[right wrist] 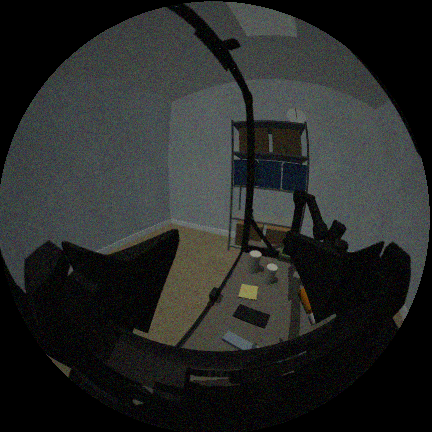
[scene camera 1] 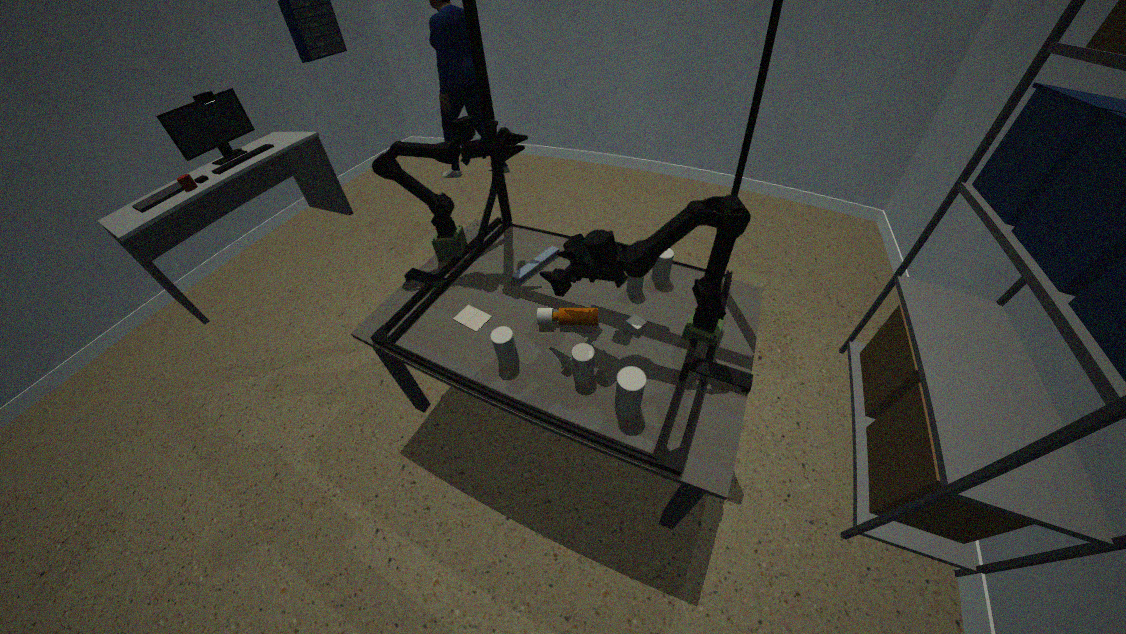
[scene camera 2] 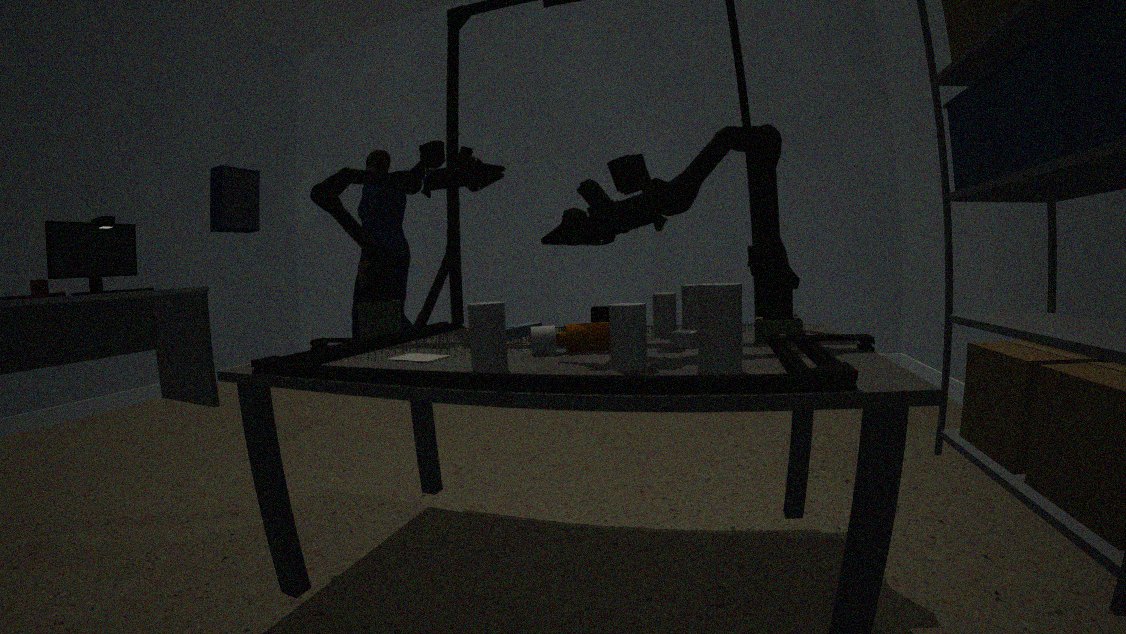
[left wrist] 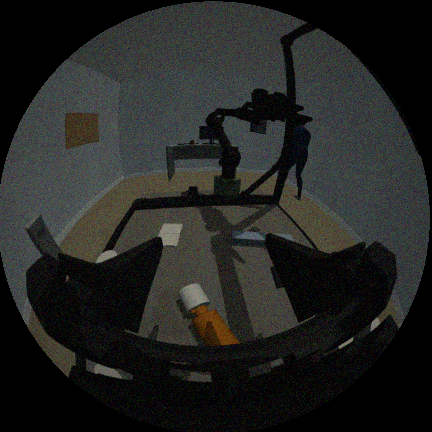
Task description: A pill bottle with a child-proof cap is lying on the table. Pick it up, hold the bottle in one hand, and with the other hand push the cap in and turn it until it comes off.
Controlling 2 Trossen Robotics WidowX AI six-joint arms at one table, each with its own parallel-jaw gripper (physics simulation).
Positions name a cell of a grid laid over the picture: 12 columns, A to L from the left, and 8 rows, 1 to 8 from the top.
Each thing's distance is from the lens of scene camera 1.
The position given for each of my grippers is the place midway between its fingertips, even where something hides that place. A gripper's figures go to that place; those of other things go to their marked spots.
my left gripper (scene camera 1: F4): 0.99 m
my right gripper (scene camera 1: F2): 1.22 m
orange pill bottle (scene camera 1: G4): 1.07 m
